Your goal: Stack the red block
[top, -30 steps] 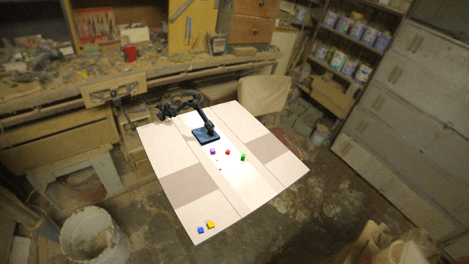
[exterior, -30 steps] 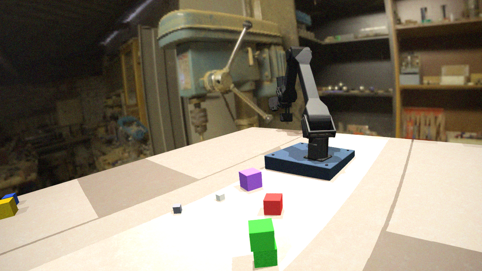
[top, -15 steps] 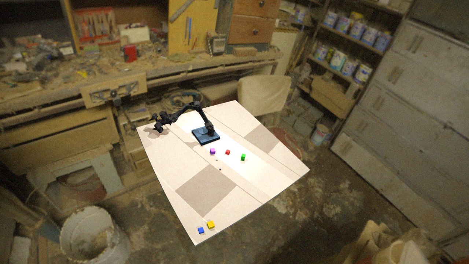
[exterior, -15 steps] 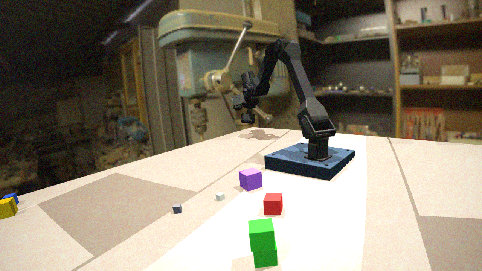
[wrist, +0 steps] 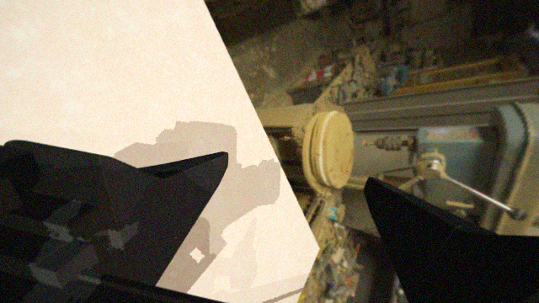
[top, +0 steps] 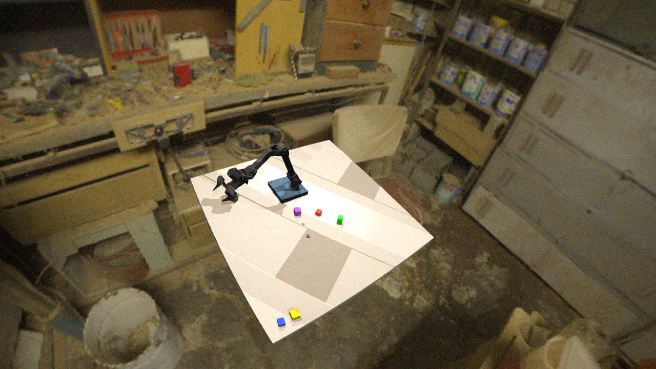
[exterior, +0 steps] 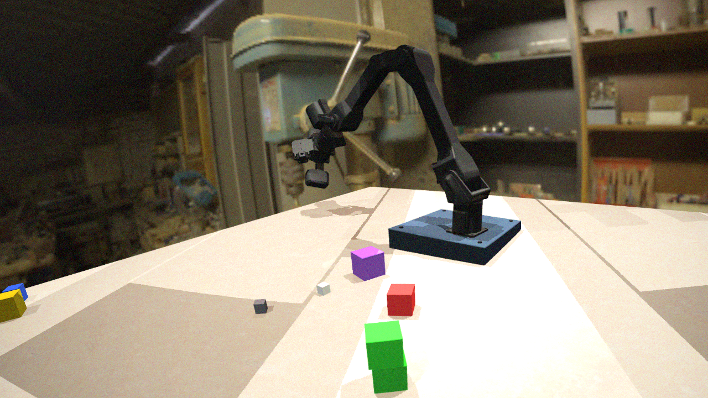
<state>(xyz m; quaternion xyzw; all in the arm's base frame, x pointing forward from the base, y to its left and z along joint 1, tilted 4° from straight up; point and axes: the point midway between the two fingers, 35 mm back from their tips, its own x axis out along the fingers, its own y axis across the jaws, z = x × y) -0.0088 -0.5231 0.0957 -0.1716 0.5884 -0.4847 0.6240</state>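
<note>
My gripper tip is 600 mm to the right of the red block, 280 mm short of it and 110 mm above it. The rest, counted from my gripper tip: blue block 840 mm ahead, 110 mm below, 60 mm to the left; then yellow block 840 mm ahead, 130 mm to the left, 110 mm below; then purple block 470 mm to the left, 220 mm ahead, 110 mm below.
</note>
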